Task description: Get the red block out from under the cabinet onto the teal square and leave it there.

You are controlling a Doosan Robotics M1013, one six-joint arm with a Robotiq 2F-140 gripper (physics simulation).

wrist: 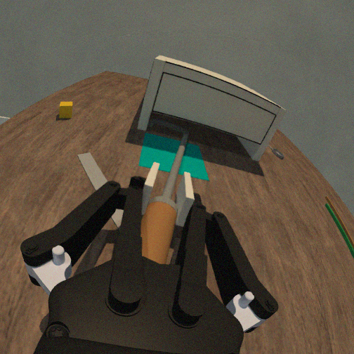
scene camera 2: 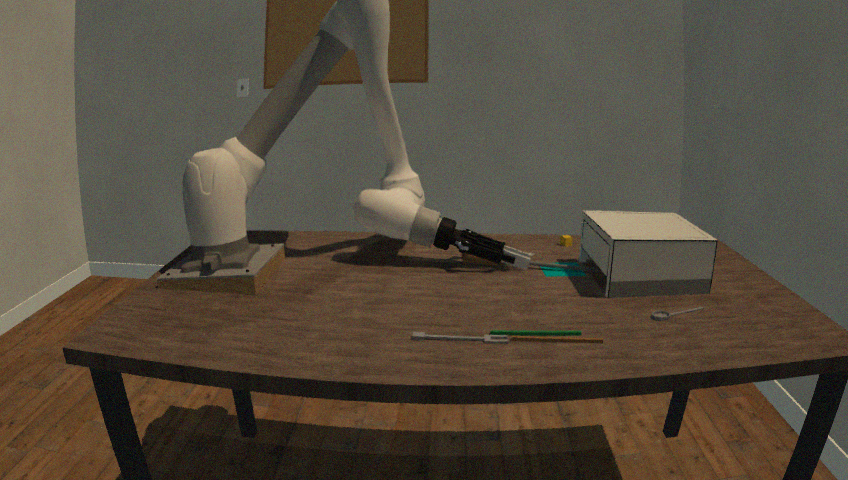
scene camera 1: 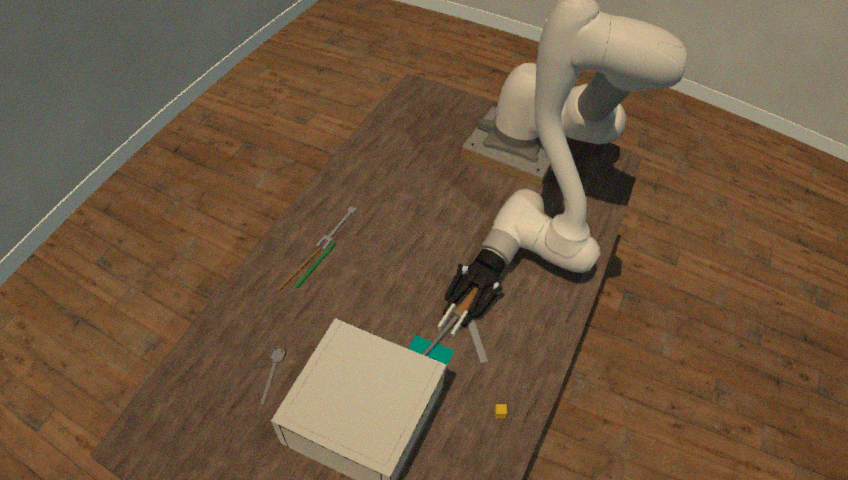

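Seen in the pictures: gripper, fingertip midpoint: (scene camera 2: pixel 528 262) (scene camera 1: pixel 445 331); arm's base, link origin: (scene camera 2: pixel 221 260) (scene camera 1: pixel 515 139).
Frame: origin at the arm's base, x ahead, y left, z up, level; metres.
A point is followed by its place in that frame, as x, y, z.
My gripper (scene camera 1: pixel 452 321) {0.759, 0.018, -0.020} (scene camera 2: pixel 523 260) {0.759, 0.018, -0.020} (wrist: pixel 168 178) is shut on the orange-brown handle of a long tool (scene camera 1: pixel 467 300) {0.661, 0.041, -0.001} (scene camera 2: pixel 550 265) {0.810, -0.008, -0.021} (wrist: pixel 160 230). The tool's grey rod points over the teal square (scene camera 1: pixel 420 343) {0.806, -0.032, -0.033} (scene camera 2: pixel 559 273) {0.827, -0.035, -0.034} (wrist: pixel 151 154) toward the cabinet. In the wrist view a grey crosspiece shows at its far end, in the shadow by the cabinet's lower front. The cream cabinet (scene camera 1: pixel 363 398) {1.056, -0.075, 0.101} (scene camera 2: pixel 660 258) {1.020, -0.224, 0.057} (wrist: pixel 210 107) stands just beyond the teal square, with a dark gap under its front. The red block does not show in any view.
A yellow block (scene camera 1: pixel 501 411) {0.927, 0.212, -0.009} (scene camera 2: pixel 565 240) {0.913, 0.196, -0.017} (wrist: pixel 66 110) and a flat grey strip (scene camera 1: pixel 477 342) {0.752, 0.100, -0.033} (wrist: pixel 95 170) lie to one side. A green stick (scene camera 1: pixel 315 265) {0.687, -0.378, -0.029} (scene camera 2: pixel 535 333) {0.679, -0.382, -0.029}, a thin brown stick (scene camera 1: pixel 297 270) {0.722, -0.416, -0.027} (scene camera 2: pixel 559 339) {0.717, -0.418, -0.028}, a grey forked tool (scene camera 1: pixel 339 226) {0.535, -0.377, -0.030} (scene camera 2: pixel 449 337) {0.519, -0.381, -0.029} and a round-headed tool (scene camera 1: pixel 277 355) {0.975, -0.346, -0.032} lie on the other.
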